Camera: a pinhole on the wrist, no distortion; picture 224 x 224 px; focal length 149.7 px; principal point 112.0 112.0 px. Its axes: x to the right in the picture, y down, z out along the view. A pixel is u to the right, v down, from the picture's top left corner.
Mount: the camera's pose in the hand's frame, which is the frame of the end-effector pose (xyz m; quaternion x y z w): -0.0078 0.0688 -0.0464 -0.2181 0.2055 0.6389 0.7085
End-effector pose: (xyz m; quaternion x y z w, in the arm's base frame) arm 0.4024 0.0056 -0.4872 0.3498 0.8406 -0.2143 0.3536
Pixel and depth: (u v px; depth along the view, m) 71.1 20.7 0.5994
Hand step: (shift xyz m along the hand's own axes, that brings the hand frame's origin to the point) 0.3472 0.2455 0.5557
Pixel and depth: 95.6 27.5 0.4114
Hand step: 0.2239 0.2467 0.3276
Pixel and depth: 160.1 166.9 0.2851
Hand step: -0.0992 0.3158 0.1304
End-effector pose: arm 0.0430 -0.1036 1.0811 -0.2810 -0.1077 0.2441 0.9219
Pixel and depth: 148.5 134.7 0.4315
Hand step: -0.0571 0.4071 0.2446
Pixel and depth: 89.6 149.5 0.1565
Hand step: -0.0472 0.1426 0.0935
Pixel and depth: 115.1 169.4 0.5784
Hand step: -0.2200 0.4288 0.4110
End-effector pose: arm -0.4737 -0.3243 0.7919 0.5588 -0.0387 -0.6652 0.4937
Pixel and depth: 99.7 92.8 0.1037
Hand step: 0.0059 0.1200 0.0441
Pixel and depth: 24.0 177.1 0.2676
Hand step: -0.1358 0.1038 0.2574
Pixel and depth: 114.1 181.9 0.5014
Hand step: -0.2338 0.3819 0.3501
